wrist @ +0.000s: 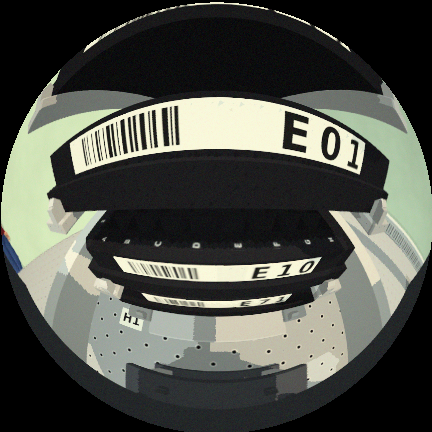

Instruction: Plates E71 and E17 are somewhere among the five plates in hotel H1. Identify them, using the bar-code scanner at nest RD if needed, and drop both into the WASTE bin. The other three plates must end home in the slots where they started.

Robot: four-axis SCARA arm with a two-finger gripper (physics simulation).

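Frame: origin at the arm's base, x ahead, y left, z up, level; metres.
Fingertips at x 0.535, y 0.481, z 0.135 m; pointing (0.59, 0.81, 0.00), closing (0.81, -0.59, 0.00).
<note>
Offsets run from my fingertips to a thing's top centre. "spot": to the spot under its first point. Level surfaces: height alone.
Plate E71 @(dx -0.014, dy -0.020, dz -0.004 m) (216,301) is black with a barcode label and is the lowest plate visible in the hotel stack. My gripper (216,300) is shut on it; its grey fingers run up on both sides, and their contact is partly hidden. E71 appears slightly above the small ledges under it and close below plate E10 @(dx -0.014, dy -0.020, dz +0.016 m) (217,271). Plate E01 @(dx -0.014, dy -0.020, dz +0.044 m) (220,125) is above E10, and a further black plate @(dx -0.014, dy -0.020, dz +0.073 m) (217,55) is at the top, its label unreadable. Hotel H1's pale ledges @(spot: dx -0.079, dy -0.053, dz +0.030 m) (62,215) show beside the plates, with its tag @(spot: dx -0.125, dy -0.007, dz -0.122 m) (131,318) low left. E17, the scanner and the WASTE bin do not show.
A perforated deck @(dz -0.122 m) (265,357) lies below the stack. A dark bracket @(spot: dx -0.081, dy -0.110, dz -0.062 m) (215,390) is at the bottom of the view. A pale strip with dark ticks @(spot: dx +0.468, dy -0.424, dz -0.104 m) (404,245) curves along the right. A blue object (11,252) shows at the far left edge.
</note>
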